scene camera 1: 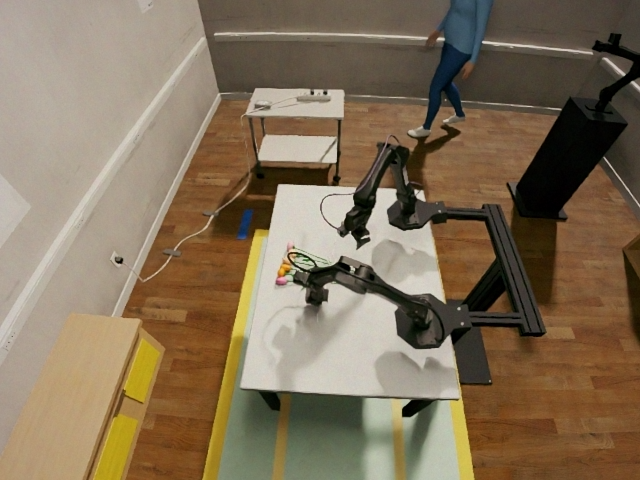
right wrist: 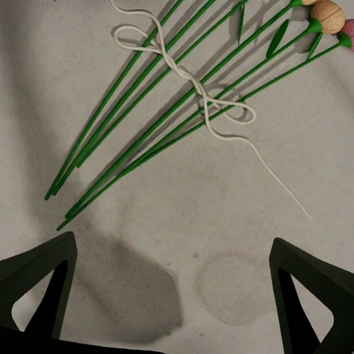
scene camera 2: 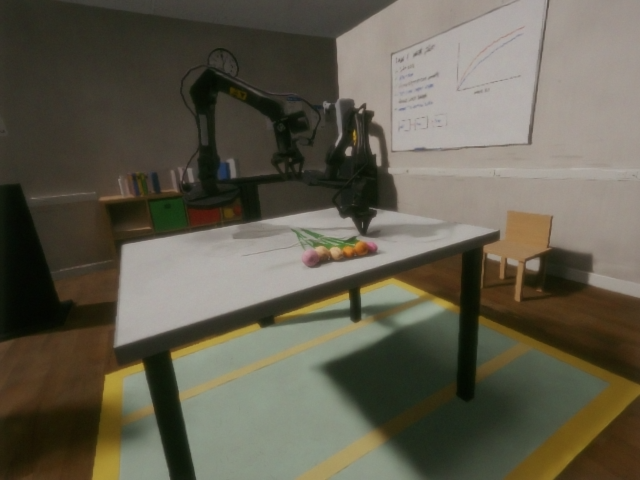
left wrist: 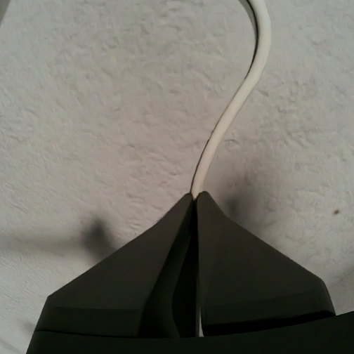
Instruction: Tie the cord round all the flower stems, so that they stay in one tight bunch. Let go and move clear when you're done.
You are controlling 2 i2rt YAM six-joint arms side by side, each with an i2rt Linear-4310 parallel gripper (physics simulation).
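Where they show: left gripper, between the fingertips: (scene camera 1: 317,305) (scene camera 2: 363,235); right gripper, between the fingertips: (scene camera 1: 351,241) (scene camera 2: 292,179); left arm's base, origin of its link: (scene camera 1: 423,320) (scene camera 2: 330,178); right arm's base, origin of its link: (scene camera 1: 409,211) (scene camera 2: 211,193).
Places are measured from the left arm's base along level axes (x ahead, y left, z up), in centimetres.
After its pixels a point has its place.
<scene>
Several green flower stems (scene camera 2: 320,238) {z -17.2, x 37.5, y -31.5 cm} (right wrist: 142,139) lie fanned out on the table, with pink, peach and orange blooms (scene camera 2: 310,257) (scene camera 1: 284,269) at the table's edge. The white cord (right wrist: 200,89) (left wrist: 225,120) crosses the stems, twisted on itself in the middle, with a loop at each side and a loose tail in the right wrist view. My left gripper (left wrist: 198,204) (scene camera 2: 363,232) {z -18.4, x 42.8, y -15.3 cm} (scene camera 1: 313,302) {z -18.4, x 42.8, y -15.3 cm} is low at the table beside the blooms, shut on the cord near its end. My right gripper (right wrist: 173,247) (scene camera 2: 289,173) {z 4.6, x 27.7, y -35.7 cm} (scene camera 1: 361,242) {z 4.6, x 27.7, y -35.7 cm} is open and empty, raised above the table beyond the stem ends.
The left arm (scene camera 1: 356,276) {z 26.3, x 28.9, y -4.1 cm} reaches across the white table (scene camera 1: 330,372) {z -18.5, x 36.6, y 15.6 cm} close to the stems in scene camera 1. A white cart (scene camera 1: 330,111) stands beyond the table, and a person (scene camera 1: 449,67) is near the back wall.
</scene>
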